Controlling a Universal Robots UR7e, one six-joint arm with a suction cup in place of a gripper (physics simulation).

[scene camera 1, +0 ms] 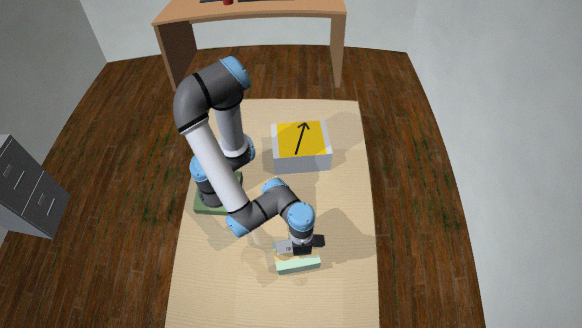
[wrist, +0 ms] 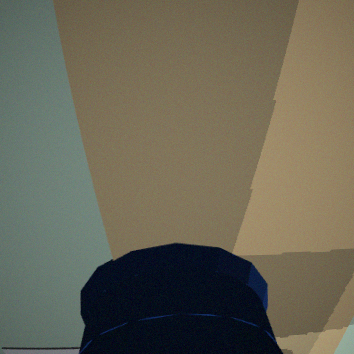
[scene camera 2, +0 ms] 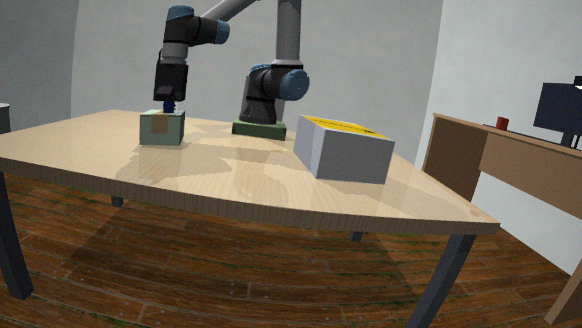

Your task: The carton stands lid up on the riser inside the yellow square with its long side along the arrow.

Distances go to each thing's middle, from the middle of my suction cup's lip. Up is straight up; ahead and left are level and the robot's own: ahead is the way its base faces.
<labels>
Now: suction cup 5 cm above the carton [scene camera 2: 156, 128], 2 cm past it and 1 cm to the left of it. From my suction cup the other things lie so: riser [scene camera 2: 331, 150] (49 cm to the left, 5 cm ahead, 4 cm below).
</labels>
